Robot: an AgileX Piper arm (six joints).
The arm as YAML. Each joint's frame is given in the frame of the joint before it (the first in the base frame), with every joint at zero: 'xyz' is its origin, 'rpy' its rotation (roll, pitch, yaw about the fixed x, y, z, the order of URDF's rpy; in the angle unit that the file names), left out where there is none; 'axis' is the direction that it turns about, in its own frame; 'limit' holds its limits. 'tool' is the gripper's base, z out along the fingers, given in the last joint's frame.
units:
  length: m
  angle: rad
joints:
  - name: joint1
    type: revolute
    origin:
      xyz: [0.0, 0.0, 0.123]
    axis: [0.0, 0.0, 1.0]
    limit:
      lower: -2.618
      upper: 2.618
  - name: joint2
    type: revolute
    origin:
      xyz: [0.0, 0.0, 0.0]
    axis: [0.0, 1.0, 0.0]
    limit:
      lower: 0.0
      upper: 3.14
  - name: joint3
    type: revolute
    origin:
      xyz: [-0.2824, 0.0, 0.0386]
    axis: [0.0, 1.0, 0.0]
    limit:
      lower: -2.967
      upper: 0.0
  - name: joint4
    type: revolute
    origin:
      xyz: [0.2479, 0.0, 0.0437]
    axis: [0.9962, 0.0, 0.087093]
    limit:
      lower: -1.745
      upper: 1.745
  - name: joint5
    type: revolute
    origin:
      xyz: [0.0, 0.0, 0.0]
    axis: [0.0, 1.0, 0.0]
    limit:
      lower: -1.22
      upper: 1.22
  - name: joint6
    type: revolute
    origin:
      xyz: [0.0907, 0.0, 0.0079]
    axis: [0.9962, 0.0, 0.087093]
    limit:
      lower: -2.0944
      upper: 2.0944
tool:
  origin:
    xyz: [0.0, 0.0, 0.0]
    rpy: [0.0, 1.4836, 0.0]
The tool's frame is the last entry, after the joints.
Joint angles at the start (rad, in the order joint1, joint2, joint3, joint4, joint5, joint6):
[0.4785 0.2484 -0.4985 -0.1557 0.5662 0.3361]
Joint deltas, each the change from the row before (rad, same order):
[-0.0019 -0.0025 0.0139 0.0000 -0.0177 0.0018]
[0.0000 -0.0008 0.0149 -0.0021 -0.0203 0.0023]
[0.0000 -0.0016 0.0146 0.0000 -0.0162 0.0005]
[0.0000 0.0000 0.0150 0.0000 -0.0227 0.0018]
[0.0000 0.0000 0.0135 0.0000 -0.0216 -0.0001]
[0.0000 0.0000 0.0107 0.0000 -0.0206 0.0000]
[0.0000 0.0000 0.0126 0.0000 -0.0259 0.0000]
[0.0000 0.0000 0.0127 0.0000 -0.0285 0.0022]
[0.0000 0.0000 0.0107 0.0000 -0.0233 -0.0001]
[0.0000 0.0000 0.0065 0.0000 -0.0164 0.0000]
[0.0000 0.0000 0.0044 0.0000 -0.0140 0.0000]
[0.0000 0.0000 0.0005 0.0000 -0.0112 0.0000]
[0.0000 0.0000 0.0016 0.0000 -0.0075 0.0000]
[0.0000 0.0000 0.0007 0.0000 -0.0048 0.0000]
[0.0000 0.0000 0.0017 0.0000 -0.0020 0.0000]
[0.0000 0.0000 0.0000 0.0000 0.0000 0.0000]
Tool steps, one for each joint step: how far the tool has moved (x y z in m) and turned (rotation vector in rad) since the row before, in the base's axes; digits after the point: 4 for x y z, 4 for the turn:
[0.0009 0.0006 -0.0027 0.0036 -0.0051 0.0003]
[0.0012 0.0008 -0.0029 0.0022 -0.0058 0.0019]
[0.0009 0.0007 -0.0032 0.0011 -0.0028 0.0023]
[0.0013 0.0010 -0.0028 0.0041 -0.0064 0.0031]
[0.0011 0.0009 -0.0025 0.0027 -0.0074 0.0033]
[0.0009 0.0007 -0.0017 0.0037 -0.0090 0.0031]
[0.0010 0.0009 -0.0018 0.0050 -0.0120 0.0039]
[0.0010 0.0009 -0.0016 0.0081 -0.0133 0.0040]
[0.0008 0.0007 -0.0014 0.0048 -0.0114 0.0036]
[0.0005 0.0005 -0.0007 0.0039 -0.0089 0.0025]
[0.0003 0.0004 -0.0002 0.0039 -0.0086 0.0021]
[0.0001 0.0002 0.0008 0.0045 -0.0096 0.0017]
[0.0001 0.0002 0.0001 0.0024 -0.0053 0.0012]
[0.0001 0.0001 0.0002 0.0017 -0.0037 0.0007]
[0.0001 0.0001 -0.0004 0.0001 -0.0003 0.0003]
[0.0000 0.0000 0.0000 0.0000 0.0000 0.0000]

